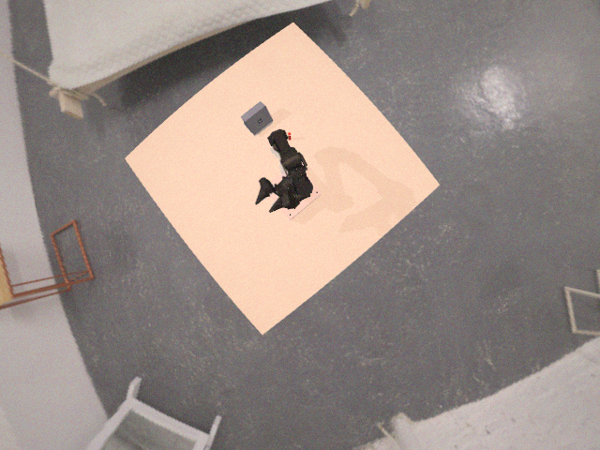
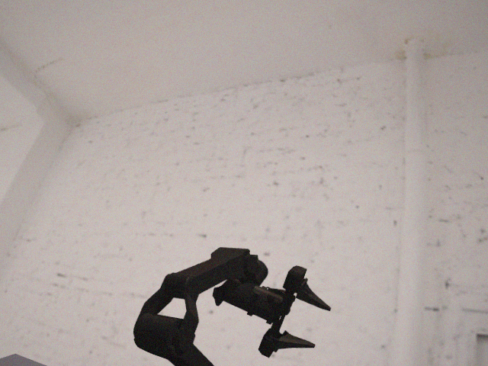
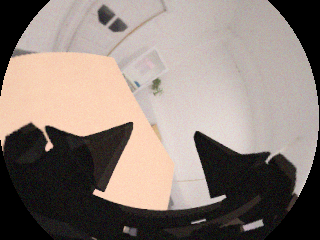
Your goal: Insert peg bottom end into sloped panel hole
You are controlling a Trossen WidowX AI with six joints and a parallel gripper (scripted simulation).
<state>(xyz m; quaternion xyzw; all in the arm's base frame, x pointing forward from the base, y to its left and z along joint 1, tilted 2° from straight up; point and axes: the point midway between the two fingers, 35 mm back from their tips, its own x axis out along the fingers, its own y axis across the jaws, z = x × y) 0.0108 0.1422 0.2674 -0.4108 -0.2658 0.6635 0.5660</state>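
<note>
The red peg lies 32 cm to the right of my gripper tip, 28 cm below it and 25 cm ahead of it. Also, from my gripper tip: grey sloped panel (43 cm ahead, 26 cm below, 25 cm to the right).
</note>
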